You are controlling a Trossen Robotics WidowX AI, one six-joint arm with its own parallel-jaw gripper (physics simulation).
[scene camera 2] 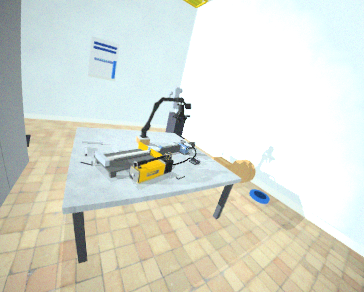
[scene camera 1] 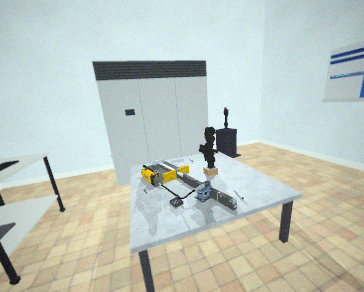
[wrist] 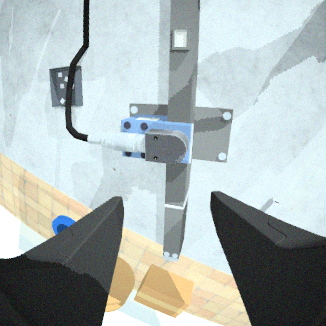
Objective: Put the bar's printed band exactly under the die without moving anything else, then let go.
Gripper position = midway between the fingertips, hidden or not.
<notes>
I see my gripper (wrist: 166,201) and a yellow and black unit (scene camera 2: 144,170).
</notes>
